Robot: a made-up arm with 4 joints.
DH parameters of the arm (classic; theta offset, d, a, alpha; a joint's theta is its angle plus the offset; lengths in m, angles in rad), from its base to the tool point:
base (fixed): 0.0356 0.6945 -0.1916 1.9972
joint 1: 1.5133 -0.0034 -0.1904 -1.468
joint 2: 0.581 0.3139 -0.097 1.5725
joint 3: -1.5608 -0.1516 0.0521 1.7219
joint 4: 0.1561 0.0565 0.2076 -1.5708
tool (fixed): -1.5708 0.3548 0 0
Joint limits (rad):
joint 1: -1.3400..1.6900
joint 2: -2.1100..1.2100
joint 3: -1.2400..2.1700
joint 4: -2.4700..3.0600
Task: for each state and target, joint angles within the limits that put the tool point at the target. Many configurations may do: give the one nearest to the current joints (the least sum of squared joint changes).
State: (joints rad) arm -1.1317 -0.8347 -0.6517 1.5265
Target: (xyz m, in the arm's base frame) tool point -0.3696 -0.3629 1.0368
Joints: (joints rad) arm -1.3400 -0.9456 -1.2163 1.2755
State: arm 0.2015 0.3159 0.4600 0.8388
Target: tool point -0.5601 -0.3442 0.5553
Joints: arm -0.2782 0.5614 0.4346 0.8707
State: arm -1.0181 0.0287 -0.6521 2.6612
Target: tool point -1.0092 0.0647 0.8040
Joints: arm -0.8106 0.4713 -0.3419 2.6943
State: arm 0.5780 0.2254 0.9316 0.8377
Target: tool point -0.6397 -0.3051 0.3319
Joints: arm -0.0888 0.6194 0.7798 1.4004
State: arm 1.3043 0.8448 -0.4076 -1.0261
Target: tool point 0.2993 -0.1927 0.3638
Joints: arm 1.1196 0.6293 -0.6918 -1.2954
